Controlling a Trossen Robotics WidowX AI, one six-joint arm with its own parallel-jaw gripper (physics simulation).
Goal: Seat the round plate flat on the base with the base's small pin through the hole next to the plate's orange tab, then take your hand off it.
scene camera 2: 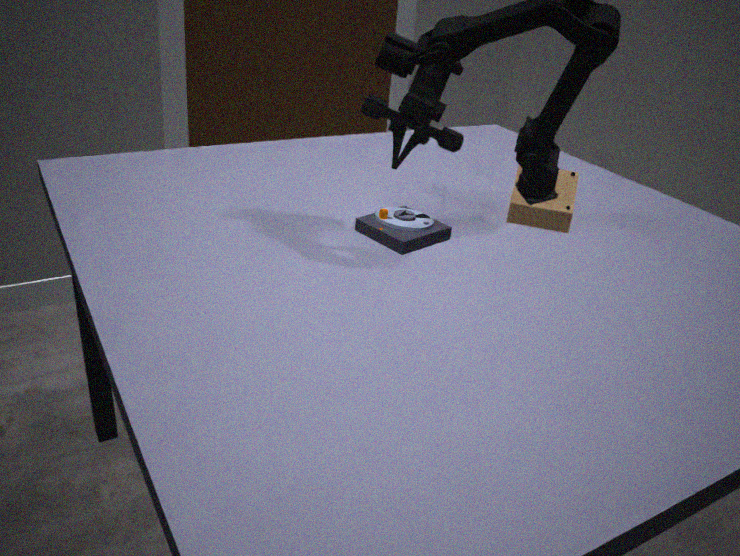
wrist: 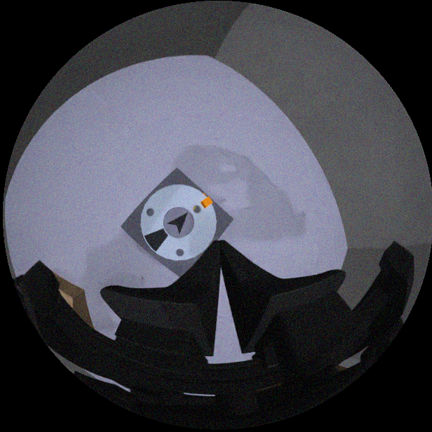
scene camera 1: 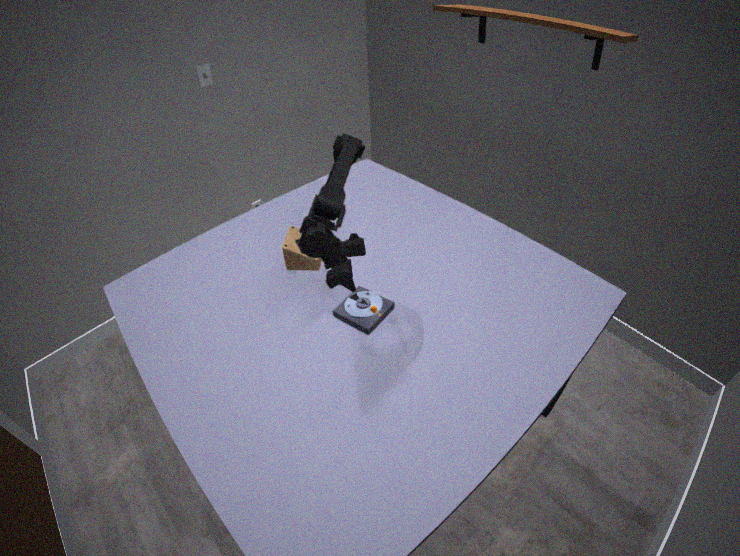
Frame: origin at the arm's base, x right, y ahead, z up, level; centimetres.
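Where they show: gripper, fingertip midpoint: [scene camera 2: 393, 168] [scene camera 1: 354, 290]; arm's base, link origin: [scene camera 2: 536, 190].
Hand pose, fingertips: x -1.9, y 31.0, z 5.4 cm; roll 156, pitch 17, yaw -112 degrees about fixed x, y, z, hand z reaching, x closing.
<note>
Each offset is from my fingertips to the top centre of the thing. Level surfaces: height alone.
The dark grey square base @(dx -3.2, dy -1.8, dz -7.4 cm) [scene camera 1: 367, 327] [scene camera 2: 402, 243] [wrist: 177, 177] lies on the table. The light blue round plate @(dx -3.2, dy -1.9, dz -6.0 cm) [scene camera 1: 352, 310] [scene camera 2: 421, 223] [wrist: 165, 197] lies on it around the central hub with its dark arrow, and looks flat. The plate's orange tab @(dx -4.2, dy +2.6, dz -6.0 cm) [scene camera 1: 373, 309] [scene camera 2: 383, 213] [wrist: 206, 202] is close to the small orange mark at the base's edge. A hole beside the tab shows in the wrist view; whether the small pin is through it is too small to tell. My gripper [scene camera 2: 394, 167] [wrist: 219, 245] is shut and empty, above the base and apart from the plate.
The table @(dz -11.6 cm) [scene camera 1: 287, 418] [scene camera 2: 418, 370] [wrist: 125, 115] carries the wooden block [scene camera 1: 300, 260] [scene camera 2: 541, 216] under the arm's foot. Shadows of the arm fall on the table around the base. A wooden handrail [scene camera 1: 538, 22] is on the far wall.
</note>
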